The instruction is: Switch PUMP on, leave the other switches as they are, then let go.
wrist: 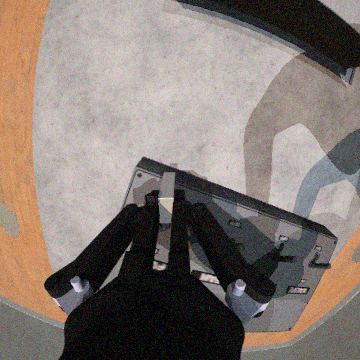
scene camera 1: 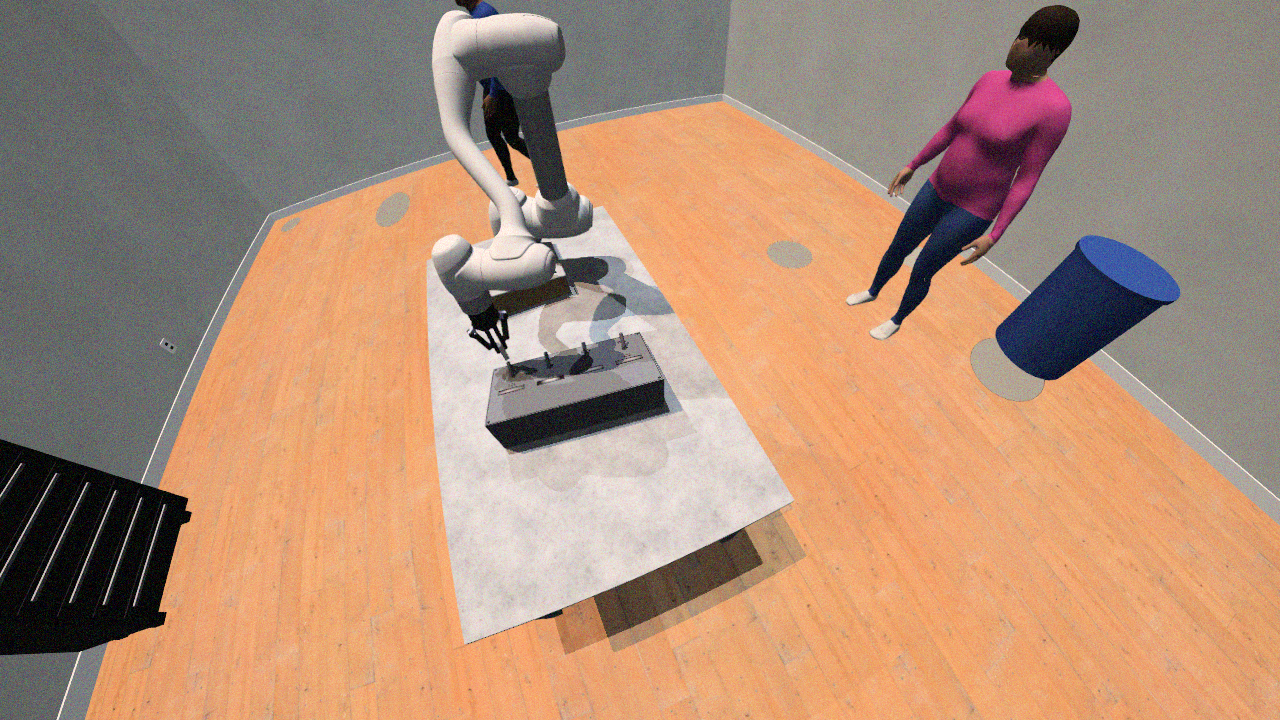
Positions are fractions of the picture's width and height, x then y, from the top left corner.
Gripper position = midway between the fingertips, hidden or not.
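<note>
The gripper (wrist: 0.47, 0.51); grey switch box (scene camera 1: 0.42, 0.56).
</note>
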